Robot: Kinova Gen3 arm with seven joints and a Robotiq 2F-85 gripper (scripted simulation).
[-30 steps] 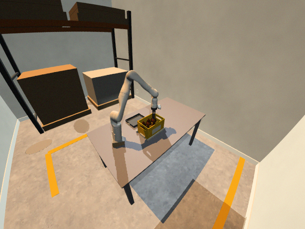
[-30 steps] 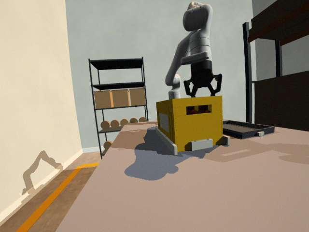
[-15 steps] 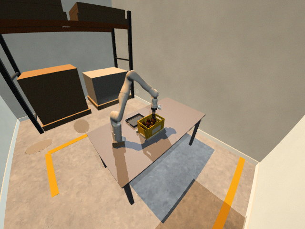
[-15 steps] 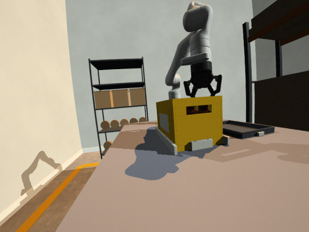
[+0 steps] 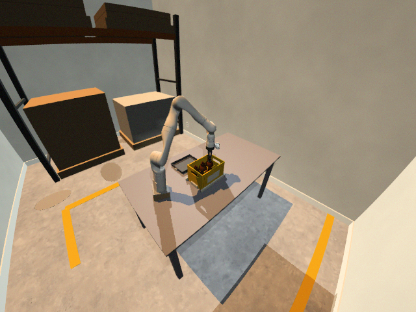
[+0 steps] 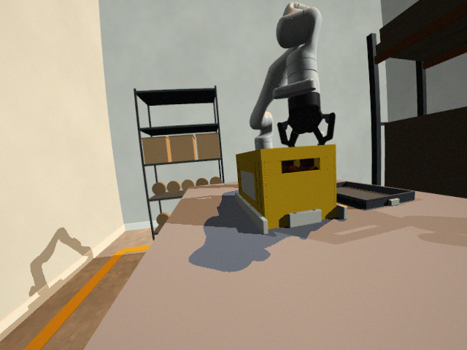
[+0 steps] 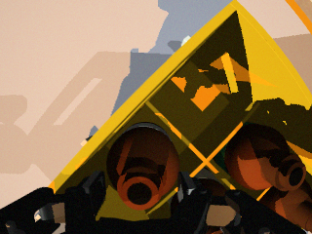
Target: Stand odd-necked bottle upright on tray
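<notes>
The yellow crate lies 90 mm behind my hand, 70 mm below it and 50 mm to the right of it. From my hand the other things lie so: dark tray (240 mm to the left, 140 mm below, 90 mm behind); brown bottle (180 mm behind, 90 mm to the right, 70 mm below).
</notes>
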